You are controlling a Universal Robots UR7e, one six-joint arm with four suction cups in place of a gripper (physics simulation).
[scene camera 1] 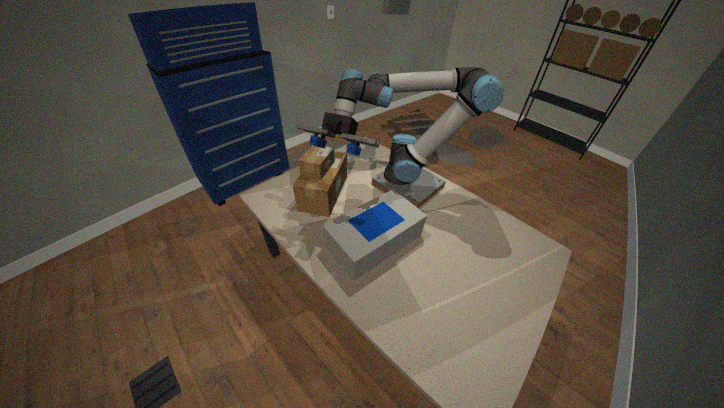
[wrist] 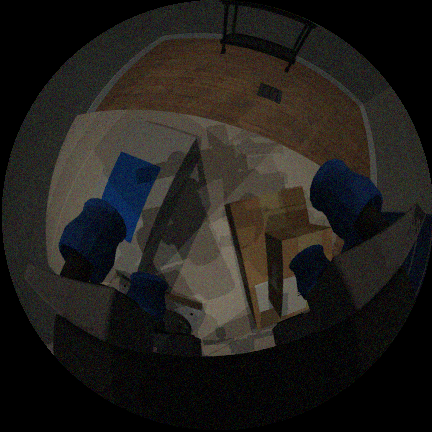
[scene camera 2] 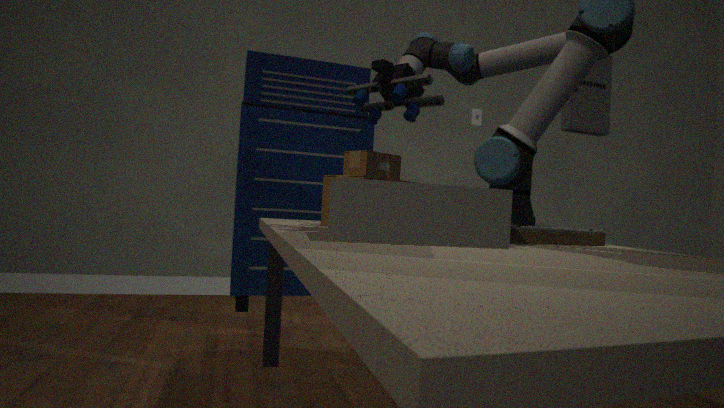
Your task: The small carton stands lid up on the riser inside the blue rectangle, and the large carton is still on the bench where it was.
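Note:
In the wrist view I see my suction head [wrist: 340, 193], which carries nothing, and along with it a small carton [wrist: 282, 245] and a large carton [wrist: 248, 219]. Scene camera 1 gives me a grey riser [scene camera 1: 362, 238] resting on the table, and the large carton [scene camera 1: 314, 196] as well. In scene camera 2 I find the small carton [scene camera 2: 363, 162], and my cup is 220 mm from the middle of it.

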